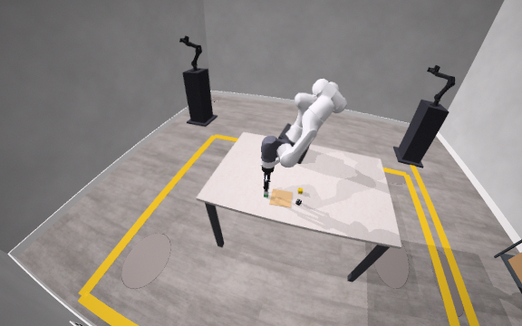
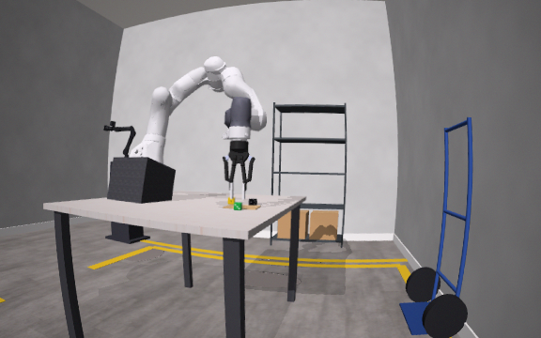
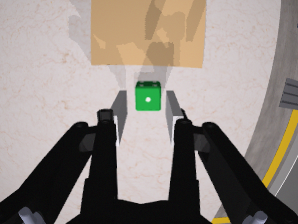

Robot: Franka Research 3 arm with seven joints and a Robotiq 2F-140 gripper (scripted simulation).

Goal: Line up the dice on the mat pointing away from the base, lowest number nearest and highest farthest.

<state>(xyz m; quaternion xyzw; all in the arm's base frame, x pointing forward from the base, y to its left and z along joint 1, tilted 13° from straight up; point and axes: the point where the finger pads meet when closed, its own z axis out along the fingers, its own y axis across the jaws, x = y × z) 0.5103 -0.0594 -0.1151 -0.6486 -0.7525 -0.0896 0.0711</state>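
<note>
My gripper is now 60 mm above the green die. From my hand the other things lie so: yellow die: 210 mm to the left, 110 mm behind, 60 mm below; black die: 220 mm to the left, 60 mm below, 10 mm behind; tan mat: 100 mm to the left, 70 mm below, 10 mm behind.
</note>
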